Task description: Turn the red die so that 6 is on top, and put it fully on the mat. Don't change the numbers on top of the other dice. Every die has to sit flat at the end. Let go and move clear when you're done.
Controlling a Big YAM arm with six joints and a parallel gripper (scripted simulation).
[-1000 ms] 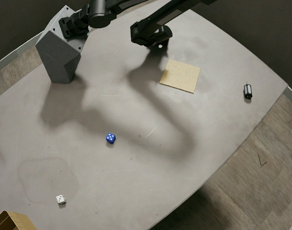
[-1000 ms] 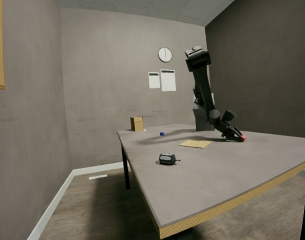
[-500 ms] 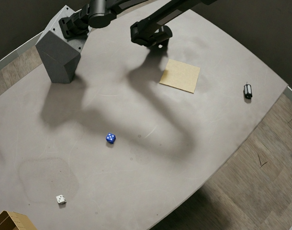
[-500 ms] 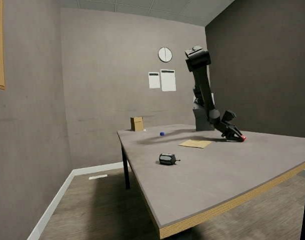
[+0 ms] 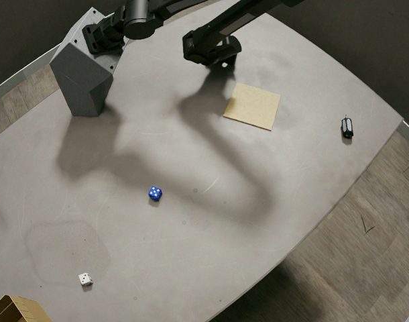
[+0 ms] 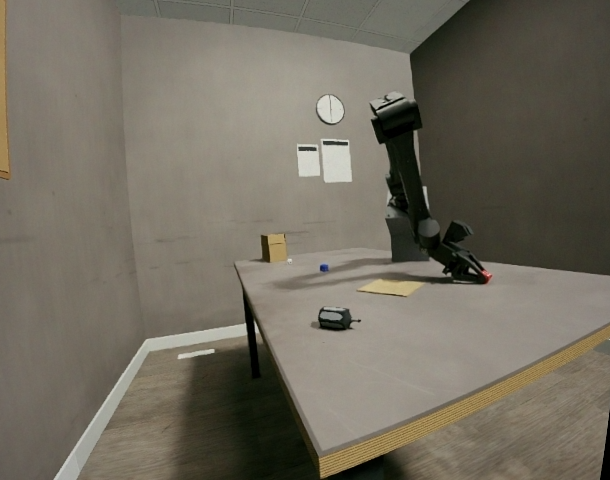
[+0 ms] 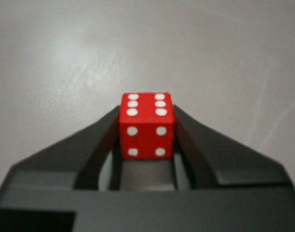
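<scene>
My hand is right at the red die. Round my hand: blue die: 440 mm to the right, 360 mm ahead; then small black device: 440 mm ahead, 140 mm to the left; then tan mat: 240 mm ahead, 80 mm to the right, 10 mm below.
</scene>
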